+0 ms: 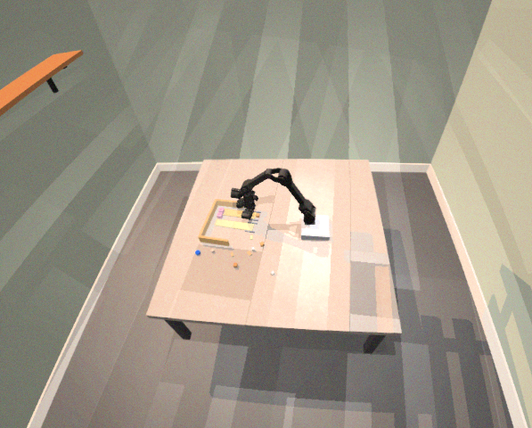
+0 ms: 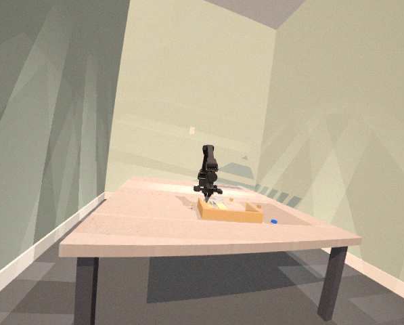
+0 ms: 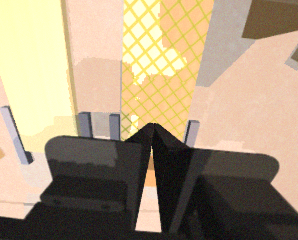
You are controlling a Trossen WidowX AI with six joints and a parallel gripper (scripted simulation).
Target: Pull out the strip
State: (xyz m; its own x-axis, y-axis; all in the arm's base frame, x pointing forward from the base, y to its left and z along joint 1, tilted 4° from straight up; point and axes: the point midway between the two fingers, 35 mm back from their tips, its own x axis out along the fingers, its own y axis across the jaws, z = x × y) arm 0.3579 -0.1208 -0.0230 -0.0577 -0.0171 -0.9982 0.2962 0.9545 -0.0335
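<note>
The yellow cross-hatched strip is 9 cm ahead of my gripper tip and 3 cm to the right of it. The rest, counted from my gripper tip: blue piece: 33 cm ahead, 26 cm to the left.
</note>
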